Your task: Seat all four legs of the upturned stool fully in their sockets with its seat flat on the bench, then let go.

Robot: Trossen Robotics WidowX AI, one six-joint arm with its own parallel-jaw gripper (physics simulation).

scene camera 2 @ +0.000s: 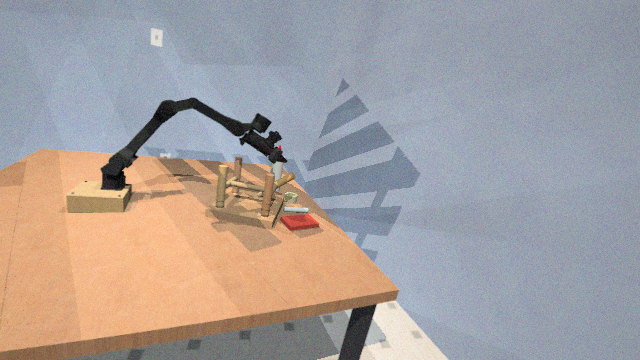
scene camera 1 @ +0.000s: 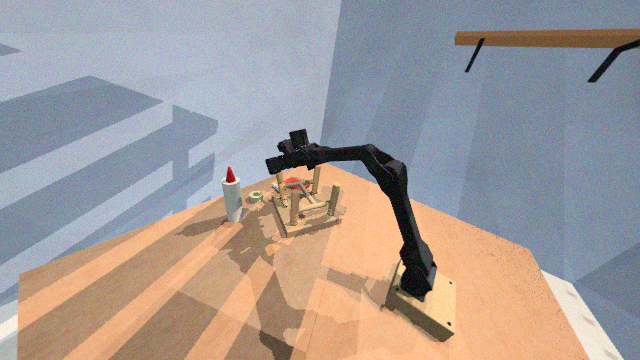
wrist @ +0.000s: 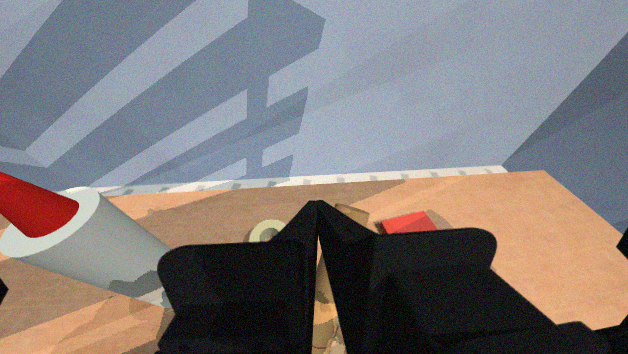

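Where they show: gripper, fingertip midpoint: [scene camera 2: 286,161] [wrist: 315,207]; arm's base, origin of the base link: [scene camera 2: 112,187] [scene camera 1: 413,286].
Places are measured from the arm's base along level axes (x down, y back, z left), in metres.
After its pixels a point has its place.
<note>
The upturned stool's seat [scene camera 1: 315,227] {y -0.380, x 0.037, z -0.020 m} [scene camera 2: 242,217] {y -0.443, x 0.030, z -0.209 m} appears flat on the bench, legs up. Three legs, the near one [scene camera 1: 295,207] {y -0.444, x -0.075, z 0.048 m} [scene camera 2: 238,175] {y -0.459, x -0.060, z 0.022 m}, the right one [scene camera 1: 334,200] {y -0.361, x -0.070, z -0.109 m} [scene camera 2: 222,186] {y -0.371, x -0.067, z -0.138 m} and the back one [scene camera 1: 316,181] {y -0.518, x -0.059, z -0.196 m} [scene camera 2: 268,195] {y -0.527, x -0.067, z -0.223 m}, stand nearly upright, joined by stretchers. The fourth leg [scene camera 1: 282,188] {y -0.597, x -0.048, z -0.037 m} [scene camera 2: 286,180] {y -0.646, x -0.081, z -0.083 m} leans outward at the seat's far corner. How deep the legs sit in their sockets cannot be told. My gripper [scene camera 1: 272,166] {y -0.649, x -0.155, z -0.042 m} [scene camera 2: 280,158] {y -0.649, x -0.155, z -0.042 m} [wrist: 315,207] {y -0.649, x -0.155, z -0.042 m} is shut and empty, above the leaning leg near its top. In the wrist view its fingers hide most of that leg.
A white bottle with a red tip [scene camera 1: 232,201] {y -0.652, x -0.054, z 0.170 m} [scene camera 2: 278,175] {y -0.681, x -0.035, z 0.124 m} [wrist: 117,247] {y -0.667, x -0.094, z 0.125 m} stands beside the stool. A pale green ring [scene camera 1: 251,197] {y -0.719, x 0.028, z 0.044 m} [wrist: 257,229] {y -0.737, x 0.024, z 0.034 m}, a light cylinder [scene camera 2: 296,210] {y -0.698, x 0.043, z -0.128 m} and a red block [scene camera 2: 300,222] {y -0.668, x 0.038, z -0.250 m} [wrist: 410,223] {y -0.725, x 0.038, z -0.226 m} lie beyond the leaning leg, near the bench edge.
</note>
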